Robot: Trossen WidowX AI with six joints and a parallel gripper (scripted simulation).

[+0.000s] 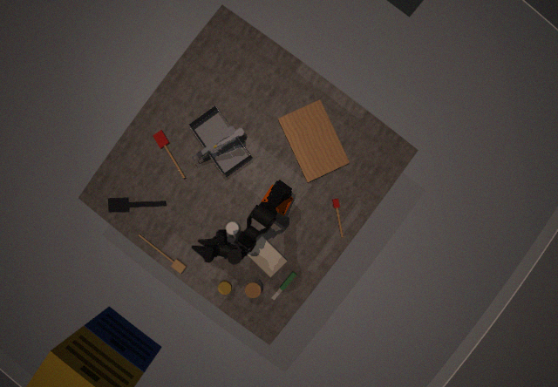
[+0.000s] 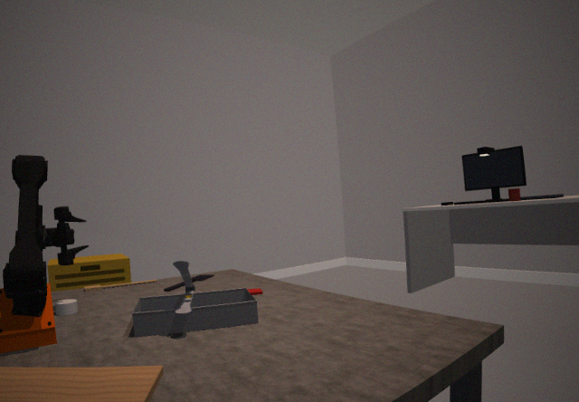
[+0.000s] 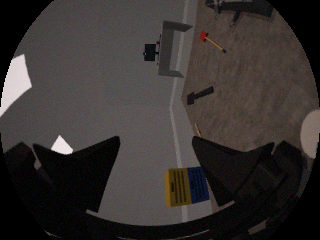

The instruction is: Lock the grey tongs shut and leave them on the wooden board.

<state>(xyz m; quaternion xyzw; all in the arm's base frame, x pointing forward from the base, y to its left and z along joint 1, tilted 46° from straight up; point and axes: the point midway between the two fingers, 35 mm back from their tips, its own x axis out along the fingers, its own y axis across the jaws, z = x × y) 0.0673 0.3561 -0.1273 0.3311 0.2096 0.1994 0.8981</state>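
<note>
Now: gripper tip 280 mm short of the grey roasting tin, 380 mm to the left of it and 210 mm above it. From my gripper tip the other things lie so: black spatula: 400 mm ahead, 190 mm to the left, 230 mm below; then white puck: 70 mm behind, 100 mm to the right, 220 mm below; then cream block: 300 mm behind, 110 mm to the right, 220 mm below.
</note>
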